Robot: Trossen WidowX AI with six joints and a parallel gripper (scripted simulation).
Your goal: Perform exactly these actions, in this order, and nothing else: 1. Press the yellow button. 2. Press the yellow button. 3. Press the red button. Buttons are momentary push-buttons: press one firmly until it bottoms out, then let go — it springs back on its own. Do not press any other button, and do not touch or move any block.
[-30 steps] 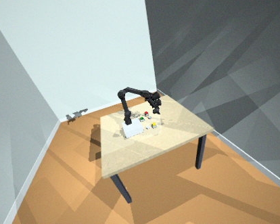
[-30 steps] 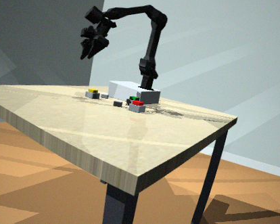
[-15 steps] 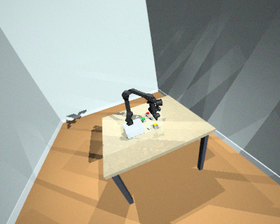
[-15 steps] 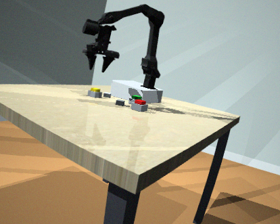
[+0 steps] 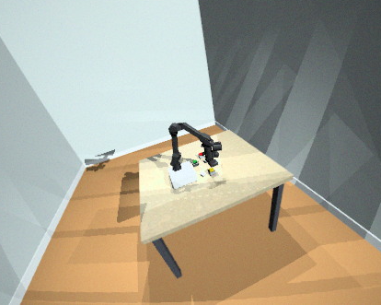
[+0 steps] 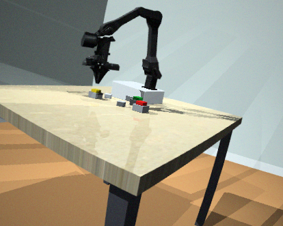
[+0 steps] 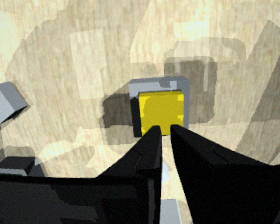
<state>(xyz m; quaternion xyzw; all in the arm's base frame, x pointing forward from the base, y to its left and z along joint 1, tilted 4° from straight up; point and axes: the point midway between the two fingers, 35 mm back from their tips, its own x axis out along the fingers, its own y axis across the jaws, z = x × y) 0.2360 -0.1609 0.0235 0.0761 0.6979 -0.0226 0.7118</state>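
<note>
Right now my gripper tip is 3 cm above the yellow button. The rest, counted from my gripper tip: green button 6 cm behind, 19 cm to the left, 3 cm below; then red button 4 cm ahead, 25 cm to the left, 3 cm below.
</note>
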